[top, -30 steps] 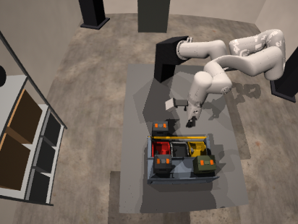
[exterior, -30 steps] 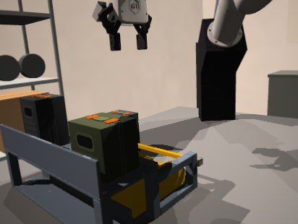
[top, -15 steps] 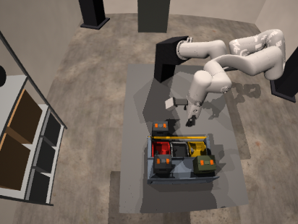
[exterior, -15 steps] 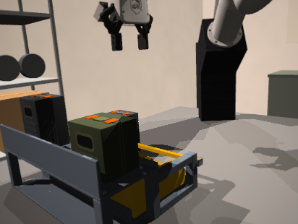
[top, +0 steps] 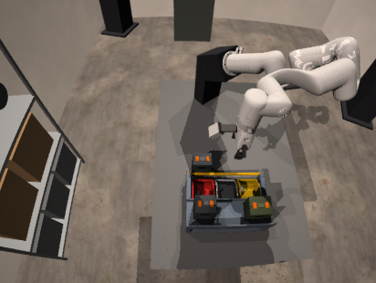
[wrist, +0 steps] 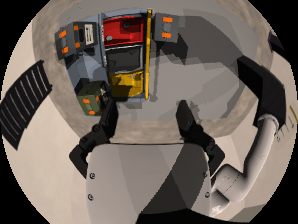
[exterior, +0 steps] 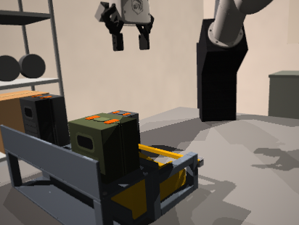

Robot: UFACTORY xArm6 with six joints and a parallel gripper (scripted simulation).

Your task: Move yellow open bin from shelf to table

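Now: hand 27 cm above the yellow bar. Round my hand: grey bin: 28 cm below, 10 cm ahead, 3 cm to the left; then green case: 18 cm below, 17 cm to the left, 15 cm ahead; then yellow open bin: 28 cm below, 14 cm to the left, 6 cm ahead.
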